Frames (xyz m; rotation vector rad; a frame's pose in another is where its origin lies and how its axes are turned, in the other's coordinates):
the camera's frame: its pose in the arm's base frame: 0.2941 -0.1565 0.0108 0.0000 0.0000 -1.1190
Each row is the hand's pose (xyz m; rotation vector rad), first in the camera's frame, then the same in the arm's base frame.
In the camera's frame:
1: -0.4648 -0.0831 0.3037 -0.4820 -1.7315 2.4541
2: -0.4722 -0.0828 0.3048 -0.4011 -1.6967 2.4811
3: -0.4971 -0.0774 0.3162 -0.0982 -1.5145 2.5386
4: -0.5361 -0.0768 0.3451 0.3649 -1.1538 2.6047
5: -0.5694 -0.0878 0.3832 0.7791 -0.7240 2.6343
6: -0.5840 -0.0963 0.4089 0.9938 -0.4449 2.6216
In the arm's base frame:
1: 0.0164 0.2254 0.3145 -1.0682 -0.9749 1.6087
2: 0.0135 0.2322 0.3156 -0.9966 -0.9842 1.6187
3: 0.0074 0.2569 0.3270 -0.7125 -0.9891 1.6119
4: -0.0090 0.2923 0.3559 -0.2434 -0.9406 1.6064
5: -0.0335 0.3174 0.3940 0.2215 -0.8241 1.6081
6: -0.0475 0.3269 0.4197 0.4869 -0.7265 1.6000

